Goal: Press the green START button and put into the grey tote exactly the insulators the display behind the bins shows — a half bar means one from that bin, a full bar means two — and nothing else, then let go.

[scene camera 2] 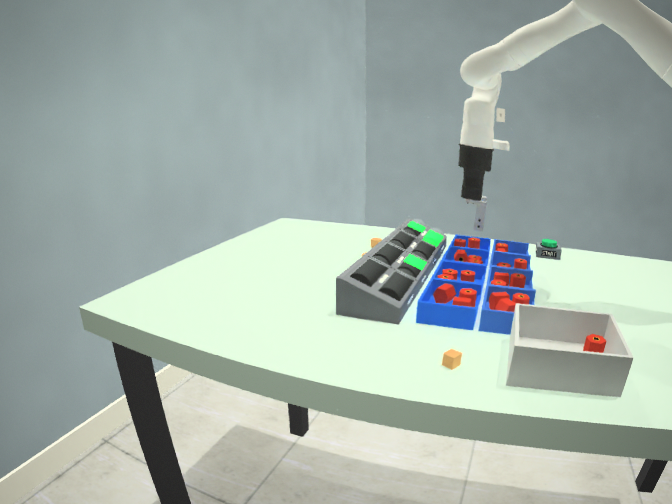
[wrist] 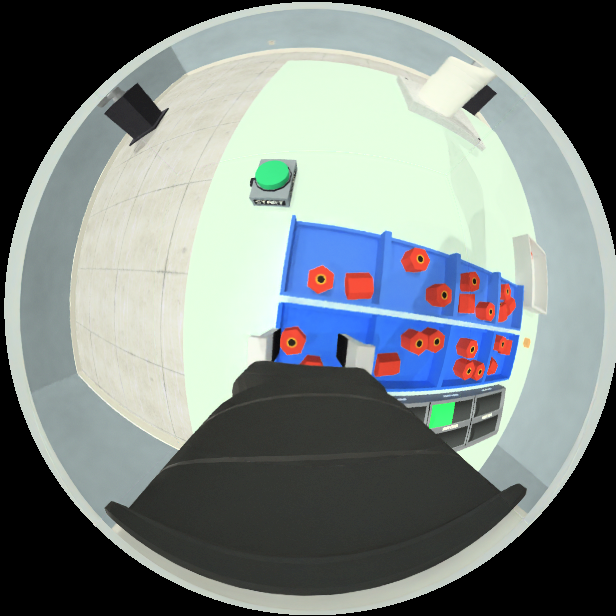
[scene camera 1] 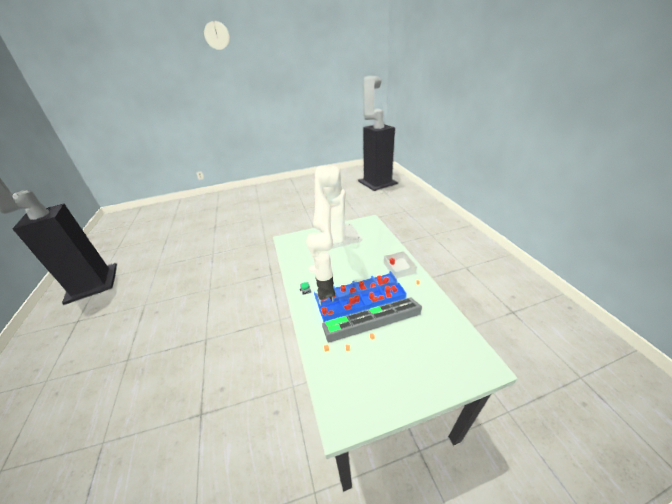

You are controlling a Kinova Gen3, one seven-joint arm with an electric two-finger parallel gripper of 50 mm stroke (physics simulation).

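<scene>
My gripper [scene camera 2: 479, 217] [wrist: 307, 347] is open and empty, hovering above the far end of the blue bins [scene camera 2: 477, 282]. In the wrist view a red insulator [wrist: 291, 340] in the end bin next to the display shows between my fingers. The bins hold several red insulators. The grey display [scene camera 2: 393, 271] has green bars lit at its far end [scene camera 2: 426, 232] and one further along [scene camera 2: 415, 262]. The green START button [scene camera 2: 548, 248] [wrist: 272, 181] sits beyond the bins. The grey tote [scene camera 2: 567, 347] holds one red insulator [scene camera 2: 595, 342].
Small orange cubes lie loose on the table, one near the front [scene camera 2: 451, 358], one behind the display [scene camera 2: 375, 242], several in scene camera 1 [scene camera 1: 347, 347]. Two other arms on black pedestals [scene camera 1: 378, 157] [scene camera 1: 64, 253] stand on the floor away from the table.
</scene>
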